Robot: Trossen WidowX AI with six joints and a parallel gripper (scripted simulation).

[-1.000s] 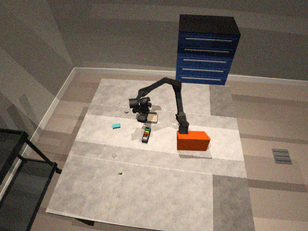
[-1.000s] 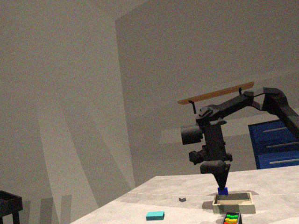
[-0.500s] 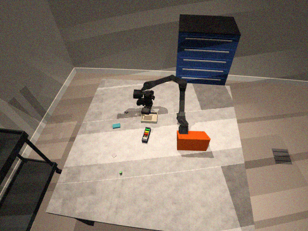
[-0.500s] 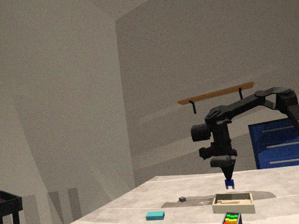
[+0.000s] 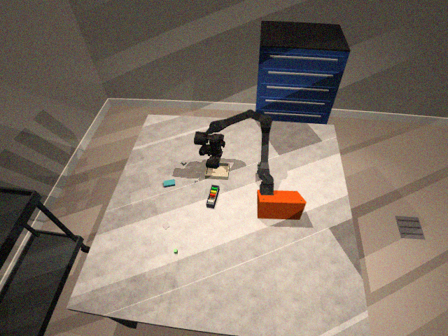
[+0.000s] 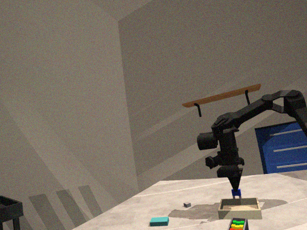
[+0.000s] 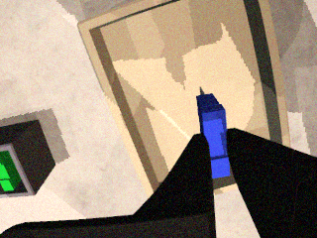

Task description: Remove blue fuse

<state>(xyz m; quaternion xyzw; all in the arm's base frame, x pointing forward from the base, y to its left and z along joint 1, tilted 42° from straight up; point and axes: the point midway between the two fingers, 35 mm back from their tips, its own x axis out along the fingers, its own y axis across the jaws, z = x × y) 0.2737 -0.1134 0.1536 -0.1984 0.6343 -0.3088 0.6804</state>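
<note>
Now: the tray 70 mm below my gripper tip. The rest, counted from my gripper tip: small grey cube: 200 mm ahead, 70 mm below, 60 mm to the right; then small green cube: 490 mm to the left, 160 mm ahead, 60 mm below; then teal block: 260 mm ahead, 100 mm to the left, 70 mm below.
</note>
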